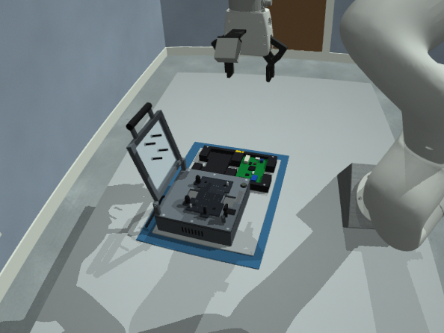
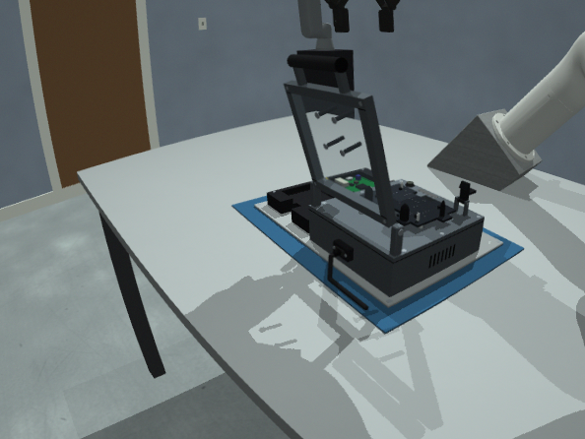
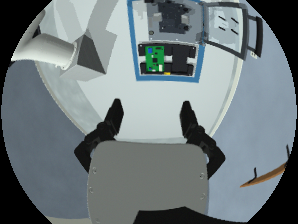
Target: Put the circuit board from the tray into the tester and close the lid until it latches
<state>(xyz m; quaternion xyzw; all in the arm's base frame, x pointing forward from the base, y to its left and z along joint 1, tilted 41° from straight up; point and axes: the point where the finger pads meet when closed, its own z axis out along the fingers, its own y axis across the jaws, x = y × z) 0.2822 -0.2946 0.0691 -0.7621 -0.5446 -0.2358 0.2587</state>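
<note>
My gripper is now 290 mm above the green circuit board, 10 mm to the left of it and 10 mm past it. Round my hand: pin plate (240 mm below, 140 mm to the left, 100 mm ahead); then lid (210 mm ahead, 130 mm below, 110 mm to the left); then latch hook (220 mm below, 210 mm to the left, 50 mm ahead).
</note>
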